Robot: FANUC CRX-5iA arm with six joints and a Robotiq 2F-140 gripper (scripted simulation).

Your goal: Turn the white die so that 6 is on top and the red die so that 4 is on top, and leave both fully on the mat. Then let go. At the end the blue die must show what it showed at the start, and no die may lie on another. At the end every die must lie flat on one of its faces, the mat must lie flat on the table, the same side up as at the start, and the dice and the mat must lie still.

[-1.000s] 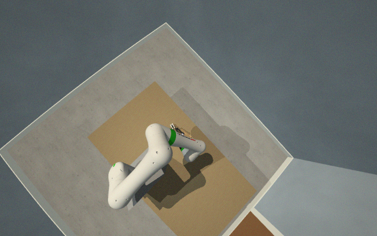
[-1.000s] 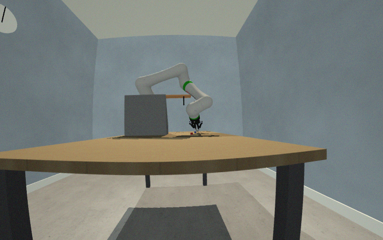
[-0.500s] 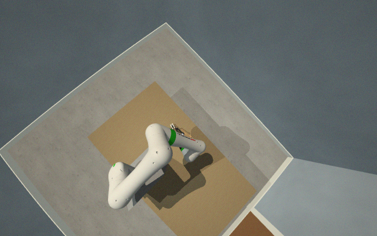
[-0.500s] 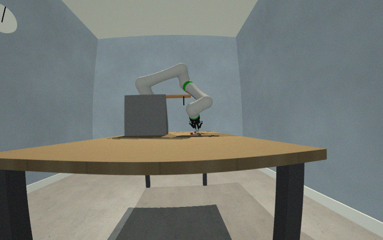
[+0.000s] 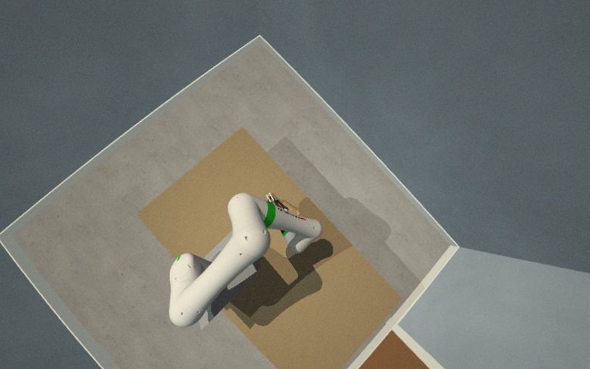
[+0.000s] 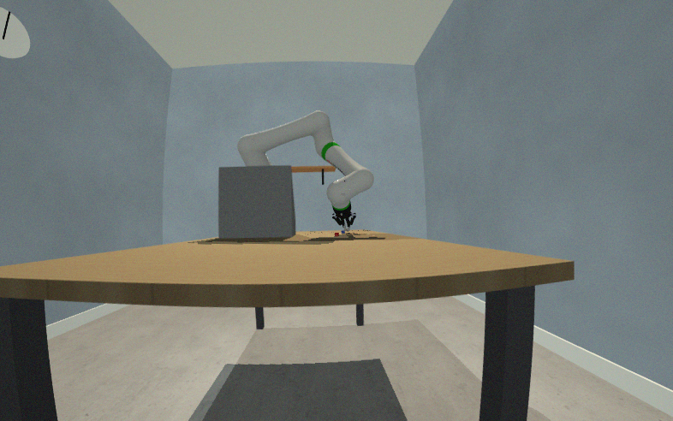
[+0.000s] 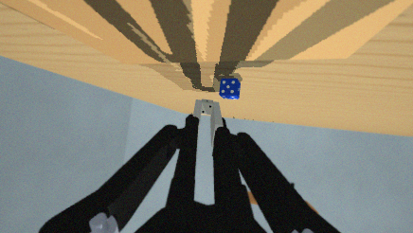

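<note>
Now: the blue die 20 mm behind my hand, 40 mm to the right of it and 30 mm below it. Also, from my hand: white die 20 mm to the left, 20 mm below; red die 60 mm behind, 270 mm to the right, 30 mm below; tan mat 10 mm ahead, 150 mm to the right, 40 mm below.
</note>
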